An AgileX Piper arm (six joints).
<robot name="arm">
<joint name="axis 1" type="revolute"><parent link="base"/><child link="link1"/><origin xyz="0 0 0.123" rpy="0 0 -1.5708"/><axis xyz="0 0 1"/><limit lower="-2.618" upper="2.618"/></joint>
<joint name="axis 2" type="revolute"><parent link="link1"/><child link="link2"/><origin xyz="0 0 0" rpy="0 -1.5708 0"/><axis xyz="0 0 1"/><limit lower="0" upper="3.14"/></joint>
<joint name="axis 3" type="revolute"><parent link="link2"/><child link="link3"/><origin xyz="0.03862 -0.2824 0" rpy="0 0 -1.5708"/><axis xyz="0 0 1"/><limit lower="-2.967" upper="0"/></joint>
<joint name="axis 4" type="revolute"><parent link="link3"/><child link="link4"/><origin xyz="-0.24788 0.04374 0" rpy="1.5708 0 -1.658"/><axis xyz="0 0 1"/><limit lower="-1.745" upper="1.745"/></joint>
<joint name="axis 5" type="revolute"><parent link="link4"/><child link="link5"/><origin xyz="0 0 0" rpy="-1.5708 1.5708 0"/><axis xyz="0 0 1"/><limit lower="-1.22" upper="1.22"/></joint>
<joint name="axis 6" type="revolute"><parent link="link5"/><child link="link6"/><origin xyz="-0.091 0 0" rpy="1.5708 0 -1.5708"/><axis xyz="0 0 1"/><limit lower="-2.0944" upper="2.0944"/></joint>
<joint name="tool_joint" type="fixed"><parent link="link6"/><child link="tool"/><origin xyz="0 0 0" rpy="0 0 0"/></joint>
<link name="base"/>
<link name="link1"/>
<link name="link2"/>
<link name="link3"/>
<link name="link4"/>
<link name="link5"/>
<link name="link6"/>
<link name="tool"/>
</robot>
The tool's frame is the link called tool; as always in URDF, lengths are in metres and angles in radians.
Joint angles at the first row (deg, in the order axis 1, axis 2, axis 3, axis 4, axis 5, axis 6):
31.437 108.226 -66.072 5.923 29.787 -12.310
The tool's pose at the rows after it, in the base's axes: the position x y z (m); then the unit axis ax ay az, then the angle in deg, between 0 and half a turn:
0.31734, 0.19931, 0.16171, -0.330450, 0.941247, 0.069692, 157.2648
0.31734, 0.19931, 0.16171, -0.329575, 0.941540, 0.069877, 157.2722
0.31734, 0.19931, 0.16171, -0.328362, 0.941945, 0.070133, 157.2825
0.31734, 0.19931, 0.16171, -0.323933, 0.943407, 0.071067, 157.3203
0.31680, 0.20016, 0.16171, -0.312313, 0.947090, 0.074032, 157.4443
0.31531, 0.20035, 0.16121, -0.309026, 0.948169, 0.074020, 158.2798
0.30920, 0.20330, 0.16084, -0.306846, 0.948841, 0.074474, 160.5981
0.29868, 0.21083, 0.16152, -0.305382, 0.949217, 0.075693, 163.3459
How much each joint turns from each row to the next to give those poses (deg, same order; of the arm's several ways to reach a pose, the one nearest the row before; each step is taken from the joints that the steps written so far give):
0.000 0.001 0.115 0.000 -0.852 0.475
0.000 0.000 0.000 0.000 0.000 0.106
0.000 0.000 0.000 0.000 0.000 0.147
0.000 0.000 0.000 0.000 0.000 0.536
0.154 -0.001 0.001 0.000 0.000 1.554
0.127 0.000 0.001 0.000 0.796 0.559
0.817 -0.153 -0.001 0.138 2.344 1.079
1.821 -0.339 0.001 0.000 2.837 2.128

